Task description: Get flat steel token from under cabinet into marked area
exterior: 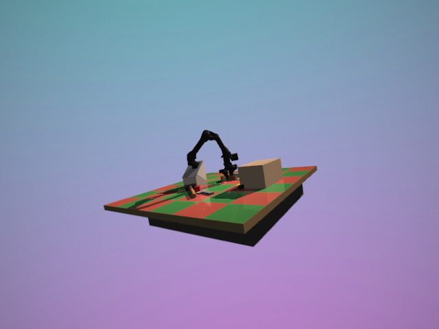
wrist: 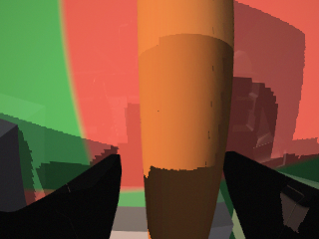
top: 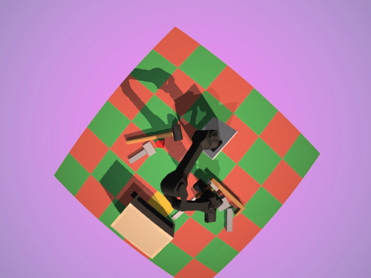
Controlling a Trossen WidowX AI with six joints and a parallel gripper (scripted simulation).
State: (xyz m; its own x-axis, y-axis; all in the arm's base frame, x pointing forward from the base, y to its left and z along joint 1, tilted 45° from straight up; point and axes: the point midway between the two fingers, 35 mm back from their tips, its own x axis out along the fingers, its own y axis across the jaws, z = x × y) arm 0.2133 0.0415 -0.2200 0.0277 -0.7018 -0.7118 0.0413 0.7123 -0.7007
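My gripper tip is now 5 cm past the pale bar and 1 cm to the right of it. Round my gripper tip: grey block 13 cm to the left, 1 cm above; grey bar 25 cm to the left, 4 cm ahead; red cube 38 cm to the right, 1 cm behind, 1 cm above.
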